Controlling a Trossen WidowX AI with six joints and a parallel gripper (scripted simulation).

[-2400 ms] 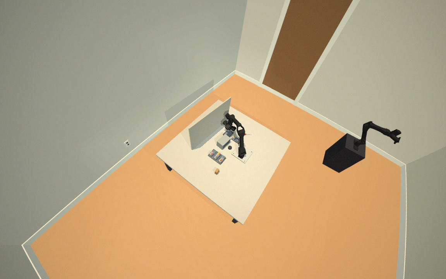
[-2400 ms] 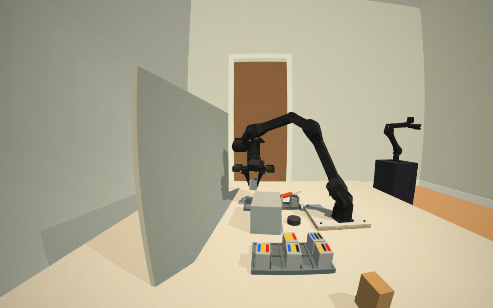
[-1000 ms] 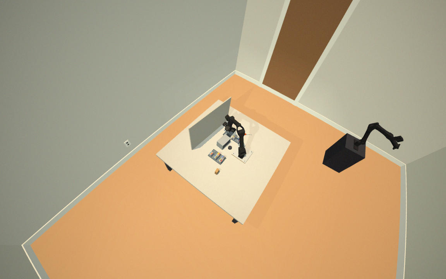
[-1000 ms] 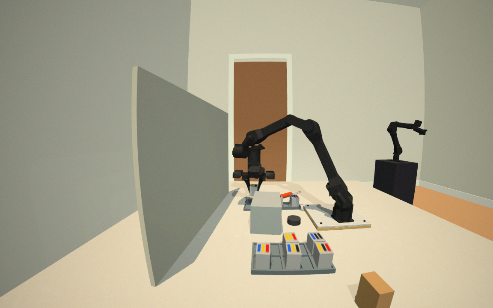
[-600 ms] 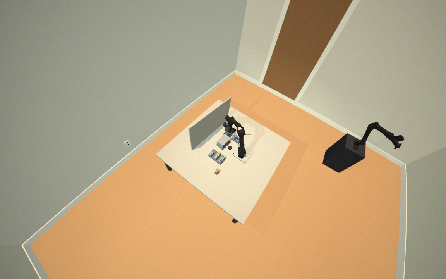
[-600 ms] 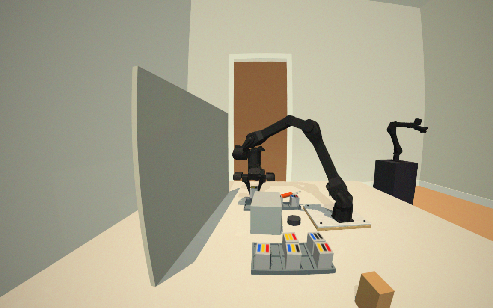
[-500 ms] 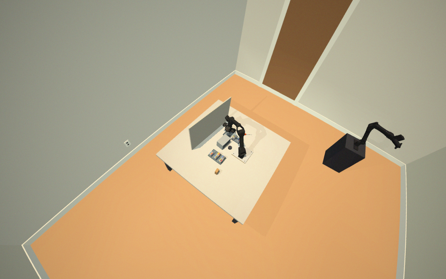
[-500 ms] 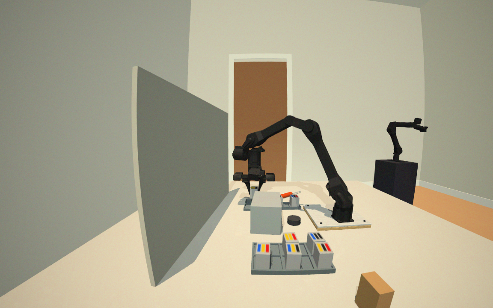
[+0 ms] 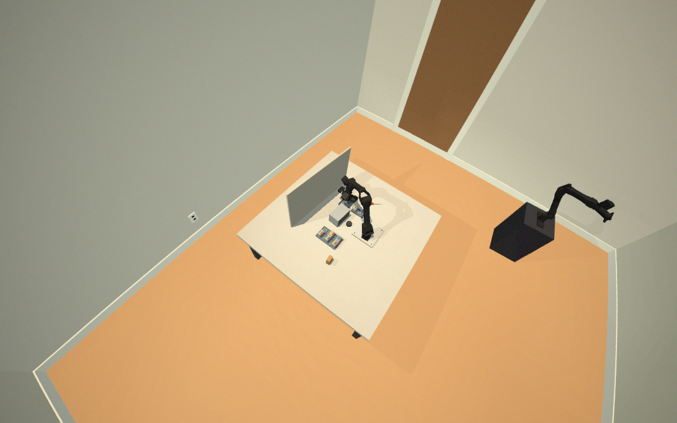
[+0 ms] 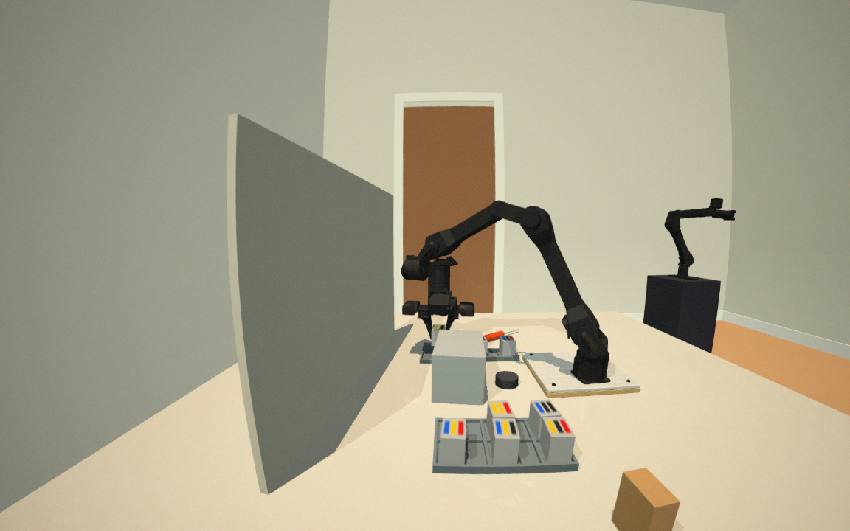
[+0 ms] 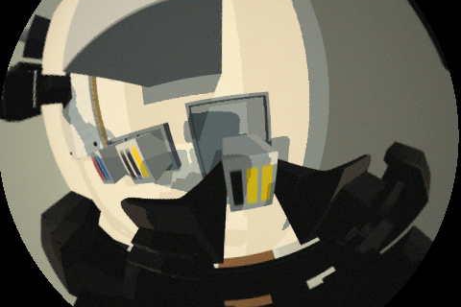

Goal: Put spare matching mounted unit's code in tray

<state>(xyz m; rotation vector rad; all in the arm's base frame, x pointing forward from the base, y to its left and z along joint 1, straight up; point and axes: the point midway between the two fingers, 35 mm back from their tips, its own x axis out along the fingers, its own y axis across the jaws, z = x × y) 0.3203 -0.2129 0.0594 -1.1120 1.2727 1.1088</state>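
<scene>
Right now the grey tray is 40 mm below my gripper tip. Round my gripper tip: black puck (140 mm behind, 180 mm to the left, 30 mm below); then tall grey panel (190 mm ahead, 140 mm to the left, 180 mm above); then mounted unit (30 mm behind, 190 mm to the left, 10 mm above).
</scene>
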